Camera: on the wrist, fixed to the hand. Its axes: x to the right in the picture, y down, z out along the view.
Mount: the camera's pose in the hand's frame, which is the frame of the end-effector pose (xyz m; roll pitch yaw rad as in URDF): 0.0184 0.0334 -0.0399 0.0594 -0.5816 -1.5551
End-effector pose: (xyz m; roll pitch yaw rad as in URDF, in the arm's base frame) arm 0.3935 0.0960 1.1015 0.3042 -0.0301 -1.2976
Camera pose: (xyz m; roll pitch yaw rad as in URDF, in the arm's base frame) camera 0.4409 0.0893 1.0740 0.0956 -0.2777 -2.8633
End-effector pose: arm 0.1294 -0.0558 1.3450 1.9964 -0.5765 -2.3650
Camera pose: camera 0.1524 -0.0648 1.3943 1.4086 0.9631 -2.6407
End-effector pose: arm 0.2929 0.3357 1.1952 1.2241 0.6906 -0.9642
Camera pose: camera 0.3476 0.3426 1.1972 -0.7284 0.4895 -2.9695
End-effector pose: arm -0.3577 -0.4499 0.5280 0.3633 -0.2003 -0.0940
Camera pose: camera -0.3304 -0.4069 0.5067 0.2703 -0.2166 -1.6958
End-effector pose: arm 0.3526 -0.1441 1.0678 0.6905 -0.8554 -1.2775
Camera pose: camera 0.4071 -0.1477 1.0755 0.9269 0.0614 -2.7574
